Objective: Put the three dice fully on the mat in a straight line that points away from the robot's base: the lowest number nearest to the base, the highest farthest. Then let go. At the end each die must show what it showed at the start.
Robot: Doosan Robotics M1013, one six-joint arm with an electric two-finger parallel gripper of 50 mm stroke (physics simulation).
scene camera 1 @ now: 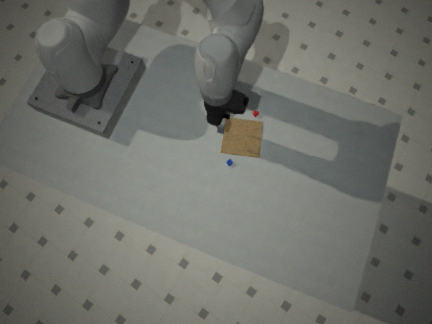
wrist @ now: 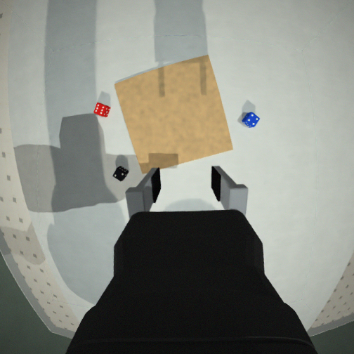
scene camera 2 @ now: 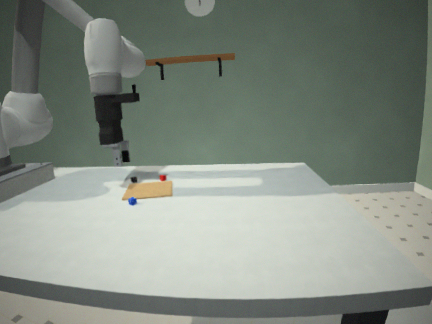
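Where they show: gripper, fingertip midpoint: [scene camera 1: 223,124] [scene camera 2: 122,164]; arm's base, link origin: [scene camera 1: 87,82].
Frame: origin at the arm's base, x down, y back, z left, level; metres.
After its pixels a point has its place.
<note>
The square tan mat [scene camera 1: 242,137] {z -0.016, x 0.061, y -0.602 m} [scene camera 2: 150,190] {z -0.027, x 0.061, y -0.608 m} [wrist: 175,112] lies on the table. A red die [scene camera 1: 256,113] {z 0.086, x 0.049, y -0.626 m} [scene camera 2: 163,177] {z 0.080, x 0.054, y -0.626 m} [wrist: 102,109] lies off its left edge in the wrist view, its top seeming to show six. A blue die [scene camera 1: 229,162] {z -0.124, x 0.049, y -0.584 m} [scene camera 2: 132,201] {z -0.131, x 0.054, y -0.587 m} [wrist: 250,119] lies off the opposite edge, its top seeming to show four. A black die [scene camera 2: 133,179] {z 0.066, x 0.053, y -0.526 m} [wrist: 120,173] lies off the mat's near-left corner; its pips are hard to read, and scene camera 1 does not show it. My gripper [scene camera 1: 224,123] {z -0.023, x -0.021, y -0.531 m} [scene camera 2: 121,162] {z -0.023, x -0.021, y -0.531 m} [wrist: 185,177] is open and empty, above the table near the mat's base-side edge.
The robot's base plate [scene camera 1: 122,95] {z -0.012, x 0.000, y -0.147 m} [scene camera 2: 30,180] {z 0.025, x 0.035, y -0.151 m} stands on the table [scene camera 1: 200,200] {z -0.280, x 0.065, y -0.527 m} [scene camera 2: 225,240] {z -0.312, x 0.065, y -0.819 m}. The arm's shadow falls across the black die and part of the mat. A wooden shelf [scene camera 2: 195,59] hangs on the wall behind.
</note>
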